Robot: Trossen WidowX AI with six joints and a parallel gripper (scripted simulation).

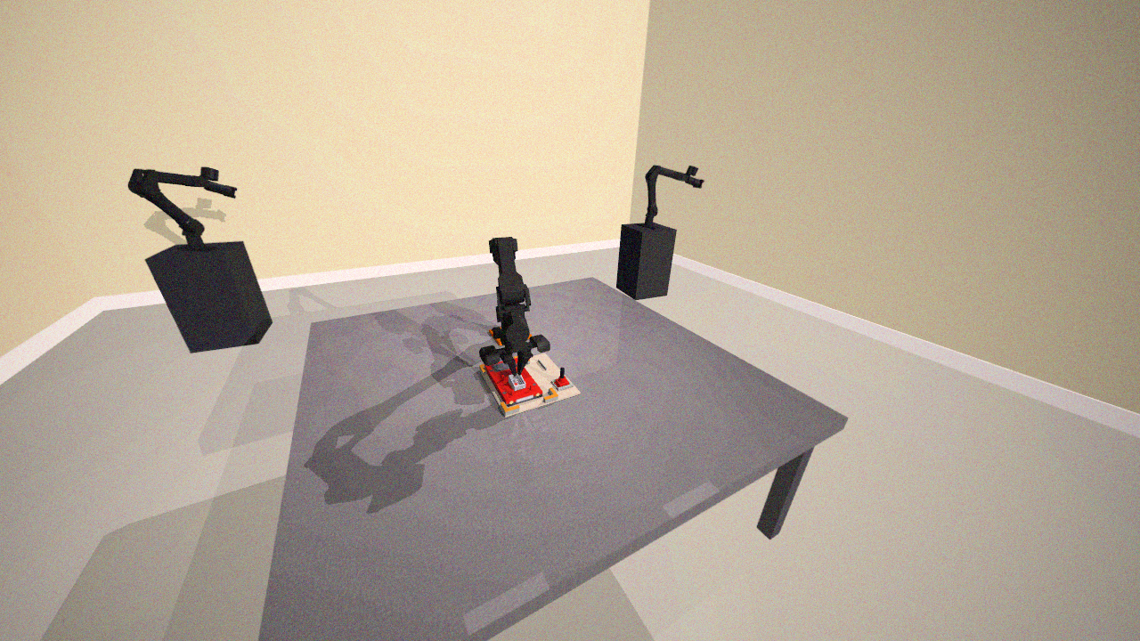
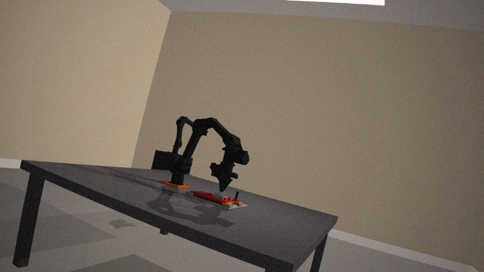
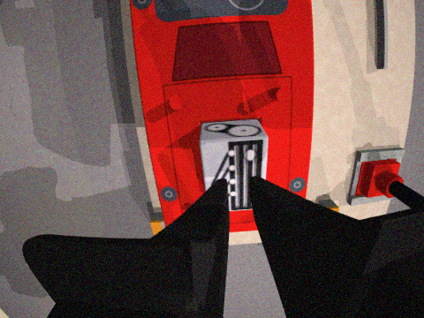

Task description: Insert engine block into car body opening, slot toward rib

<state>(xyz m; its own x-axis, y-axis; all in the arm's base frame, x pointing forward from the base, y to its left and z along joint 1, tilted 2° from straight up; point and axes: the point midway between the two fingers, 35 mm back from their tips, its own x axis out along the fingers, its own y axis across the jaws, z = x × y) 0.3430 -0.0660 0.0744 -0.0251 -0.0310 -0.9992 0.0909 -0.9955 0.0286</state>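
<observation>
The engine block is 3 cm below my gripper tip.
</observation>
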